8 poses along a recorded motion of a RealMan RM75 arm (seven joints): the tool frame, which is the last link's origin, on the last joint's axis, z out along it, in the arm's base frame.
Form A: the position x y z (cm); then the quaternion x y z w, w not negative.
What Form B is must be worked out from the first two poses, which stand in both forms.
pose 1, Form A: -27.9 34.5 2.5 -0.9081 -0.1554 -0.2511 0.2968
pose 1, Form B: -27.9 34.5 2.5 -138.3 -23.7 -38.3
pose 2, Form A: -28.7 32.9 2.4 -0.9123 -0.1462 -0.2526 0.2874
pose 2, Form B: -28.7 32.9 2.4 -139.6 -22.4 -38.7
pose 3, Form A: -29.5 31.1 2.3 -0.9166 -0.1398 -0.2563 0.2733
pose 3, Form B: -29.5 31.1 2.3 -141.3 -21.5 -39.5
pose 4, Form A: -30.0 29.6 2.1 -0.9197 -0.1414 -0.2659 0.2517
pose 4, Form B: -30.0 29.6 2.1 -143.4 -22.0 -41.4
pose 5, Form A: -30.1 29.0 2.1 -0.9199 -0.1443 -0.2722 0.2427
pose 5, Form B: -30.1 29.0 2.1 -144.0 -22.6 -42.6
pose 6, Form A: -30.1 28.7 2.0 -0.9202 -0.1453 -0.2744 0.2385
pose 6, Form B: -30.1 28.7 2.0 -144.4 -22.8 -43.1
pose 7, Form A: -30.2 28.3 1.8 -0.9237 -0.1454 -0.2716 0.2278
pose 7, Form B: -30.2 28.3 1.8 -145.8 -22.9 -42.9
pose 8, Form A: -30.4 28.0 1.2 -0.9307 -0.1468 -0.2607 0.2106
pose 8, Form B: -30.4 28.0 1.2 -148.2 -23.4 -41.5
